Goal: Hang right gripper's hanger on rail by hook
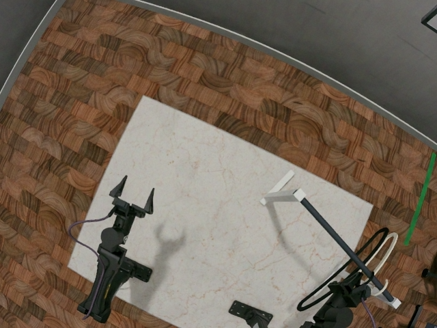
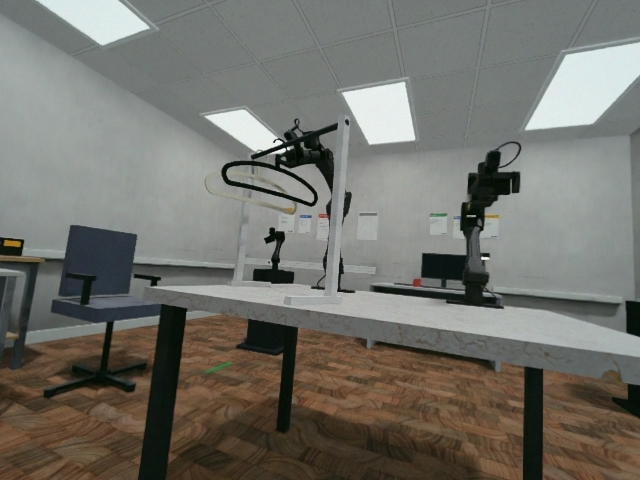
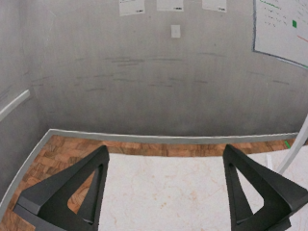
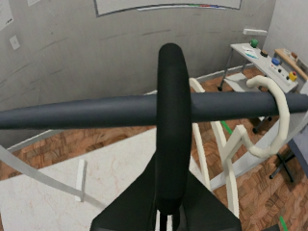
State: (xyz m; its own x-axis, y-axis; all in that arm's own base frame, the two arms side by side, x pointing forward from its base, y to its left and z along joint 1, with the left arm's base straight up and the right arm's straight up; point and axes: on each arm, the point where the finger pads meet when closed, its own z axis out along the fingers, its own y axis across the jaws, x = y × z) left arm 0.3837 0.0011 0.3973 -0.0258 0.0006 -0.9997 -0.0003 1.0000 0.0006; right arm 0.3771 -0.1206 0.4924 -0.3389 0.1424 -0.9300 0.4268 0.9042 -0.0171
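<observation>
Right now the cream hanger is 80 mm to the right of my right hand, 60 mm below it and 10 mm behind it. From my right hand the other things lie so: black hanger 30 mm below; then white rack 220 mm below, 70 mm to the left, 50 mm ahead.
</observation>
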